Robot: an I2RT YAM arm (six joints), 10 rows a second.
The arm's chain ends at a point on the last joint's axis. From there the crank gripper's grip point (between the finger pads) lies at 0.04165 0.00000 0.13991 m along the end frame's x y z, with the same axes.
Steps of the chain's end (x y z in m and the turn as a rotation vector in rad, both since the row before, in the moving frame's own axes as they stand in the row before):
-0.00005, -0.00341, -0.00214, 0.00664, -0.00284, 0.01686
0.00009, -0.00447, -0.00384, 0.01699, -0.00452, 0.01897
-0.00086, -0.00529, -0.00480, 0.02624, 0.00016, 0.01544
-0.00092, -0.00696, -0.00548, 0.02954, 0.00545, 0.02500
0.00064, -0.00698, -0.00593, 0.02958, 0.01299, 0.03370
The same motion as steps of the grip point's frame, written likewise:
-0.00045, -0.00364, -0.00202, 0.00664, -0.00284, 0.01686
-0.00053, -0.00606, -0.00367, 0.01699, -0.00452, 0.01897
-0.00081, -0.00832, -0.00485, 0.02624, 0.00016, 0.01544
-0.00012, -0.01004, -0.00575, 0.02954, 0.00545, 0.02500
0.00250, -0.00968, -0.00652, 0.02958, 0.01299, 0.03370

